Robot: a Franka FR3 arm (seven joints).
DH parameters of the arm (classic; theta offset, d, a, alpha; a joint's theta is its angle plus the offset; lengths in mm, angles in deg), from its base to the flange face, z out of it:
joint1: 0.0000 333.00 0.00 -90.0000
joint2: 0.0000 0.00 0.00 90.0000
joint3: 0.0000 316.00 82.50 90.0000
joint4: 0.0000 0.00 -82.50 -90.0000
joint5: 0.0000 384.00 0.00 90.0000
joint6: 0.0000 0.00 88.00 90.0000
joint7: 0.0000 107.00 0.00 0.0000
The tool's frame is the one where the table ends.
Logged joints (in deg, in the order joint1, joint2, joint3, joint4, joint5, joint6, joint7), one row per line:
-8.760, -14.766, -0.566, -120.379, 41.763, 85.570, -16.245
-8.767, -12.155, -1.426, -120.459, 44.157, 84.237, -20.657
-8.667, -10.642, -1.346, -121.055, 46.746, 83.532, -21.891
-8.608, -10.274, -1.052, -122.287, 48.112, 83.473, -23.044
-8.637, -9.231, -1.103, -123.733, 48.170, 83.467, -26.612
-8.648, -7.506, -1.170, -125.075, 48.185, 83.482, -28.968
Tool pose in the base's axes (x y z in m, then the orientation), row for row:
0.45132, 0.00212, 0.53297, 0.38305, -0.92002, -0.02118, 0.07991
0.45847, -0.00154, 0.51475, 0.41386, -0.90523, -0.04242, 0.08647
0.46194, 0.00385, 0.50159, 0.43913, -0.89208, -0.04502, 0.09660
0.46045, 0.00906, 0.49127, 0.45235, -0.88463, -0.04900, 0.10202
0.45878, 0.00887, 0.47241, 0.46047, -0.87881, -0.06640, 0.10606
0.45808, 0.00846, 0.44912, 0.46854, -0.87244, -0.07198, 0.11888
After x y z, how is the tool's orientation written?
As a quaternion, w x y z.
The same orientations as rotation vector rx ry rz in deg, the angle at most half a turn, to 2 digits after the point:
-134.41, -3.09, 11.67
-130.37, -6.11, 12.45
-127.00, -6.41, 13.75
-125.19, -6.93, 14.44
-123.92, -9.36, 14.95
-122.58, -10.11, 16.70

